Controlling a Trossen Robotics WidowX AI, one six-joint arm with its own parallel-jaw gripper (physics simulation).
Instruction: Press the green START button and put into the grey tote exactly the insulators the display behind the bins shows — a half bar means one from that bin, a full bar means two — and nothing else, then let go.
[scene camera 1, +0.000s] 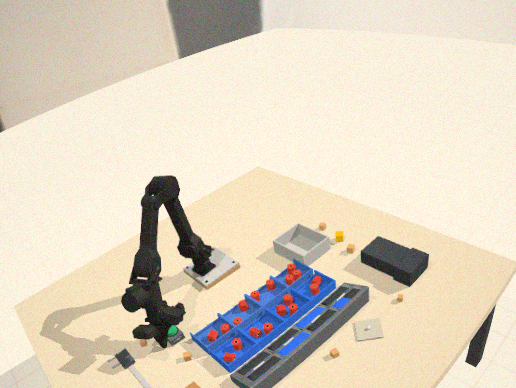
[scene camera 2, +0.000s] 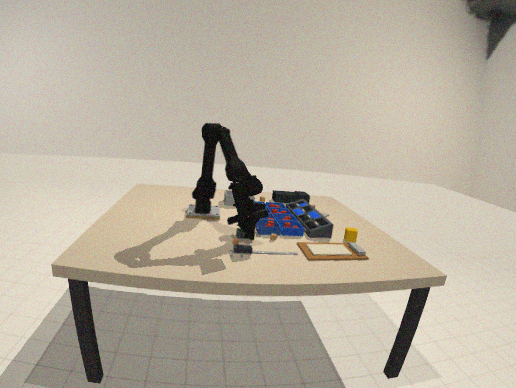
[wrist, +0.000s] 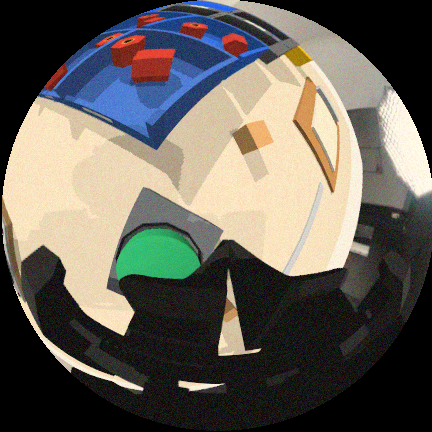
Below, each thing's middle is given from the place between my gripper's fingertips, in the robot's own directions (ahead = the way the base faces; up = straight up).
The grey display (scene camera 1: 320, 336) is 31 cm ahead of my hand, 27 cm to the left of it and 3 cm above it. Round my hand: black box (scene camera 1: 405, 265) 67 cm to the left, 36 cm ahead, 2 cm above; then grey tote (scene camera 1: 306, 245) 59 cm to the left, 5 cm ahead, 2 cm above.
